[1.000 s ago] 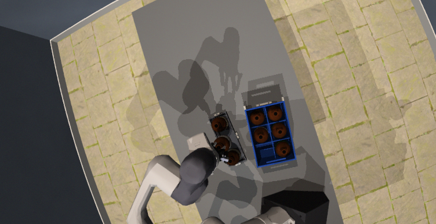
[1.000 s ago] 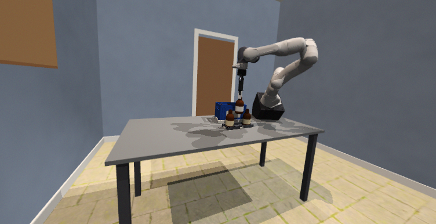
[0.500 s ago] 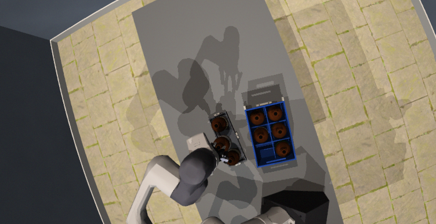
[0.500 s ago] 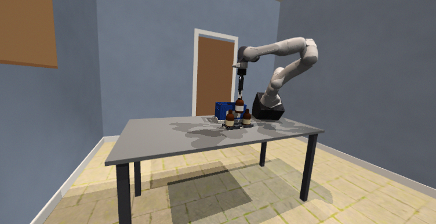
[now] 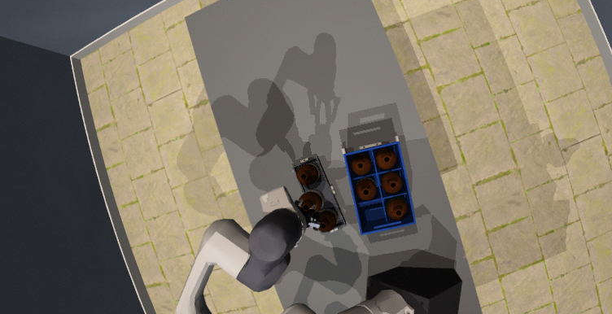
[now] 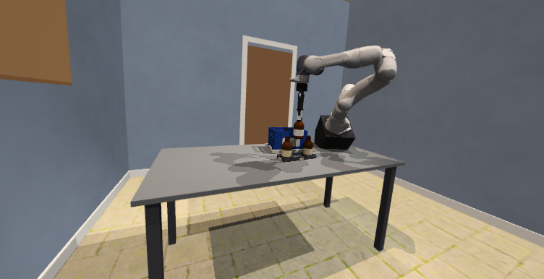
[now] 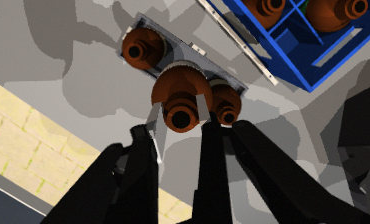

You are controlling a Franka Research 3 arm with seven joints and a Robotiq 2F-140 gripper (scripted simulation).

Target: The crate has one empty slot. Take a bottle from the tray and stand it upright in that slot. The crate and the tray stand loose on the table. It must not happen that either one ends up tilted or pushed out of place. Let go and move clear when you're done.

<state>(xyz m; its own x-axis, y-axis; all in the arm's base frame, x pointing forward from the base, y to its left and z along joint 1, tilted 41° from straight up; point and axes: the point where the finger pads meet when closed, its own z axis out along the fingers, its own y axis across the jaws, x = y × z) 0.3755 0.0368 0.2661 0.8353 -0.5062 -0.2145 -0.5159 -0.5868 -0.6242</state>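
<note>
My hand is 90 mm above the brown bottle. Round my hand: dark tray (300 mm below); blue crate (230 mm below, 220 mm to the right).
</note>
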